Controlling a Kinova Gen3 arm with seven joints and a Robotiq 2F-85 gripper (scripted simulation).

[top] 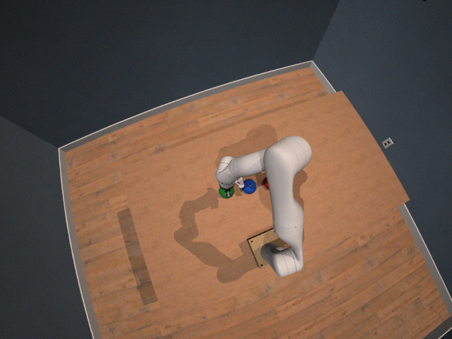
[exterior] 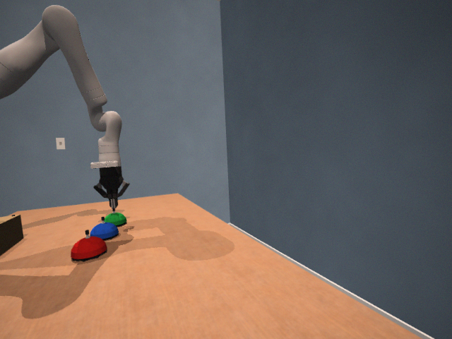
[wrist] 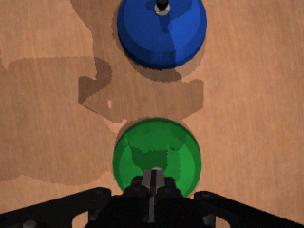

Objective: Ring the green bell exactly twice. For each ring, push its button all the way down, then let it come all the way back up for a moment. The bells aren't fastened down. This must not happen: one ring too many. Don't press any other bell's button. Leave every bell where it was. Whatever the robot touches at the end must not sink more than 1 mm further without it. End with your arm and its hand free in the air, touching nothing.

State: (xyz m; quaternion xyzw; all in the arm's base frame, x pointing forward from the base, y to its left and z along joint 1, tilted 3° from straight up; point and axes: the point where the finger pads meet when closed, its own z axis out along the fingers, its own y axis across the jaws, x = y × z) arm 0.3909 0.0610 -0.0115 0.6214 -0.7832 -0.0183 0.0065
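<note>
The green bell is 4 cm below my hand. Round my hand: red bell 25 cm to the right, 6 cm behind, 4 cm below; blue bell 13 cm to the right, 4 cm below, 3 cm behind.
</note>
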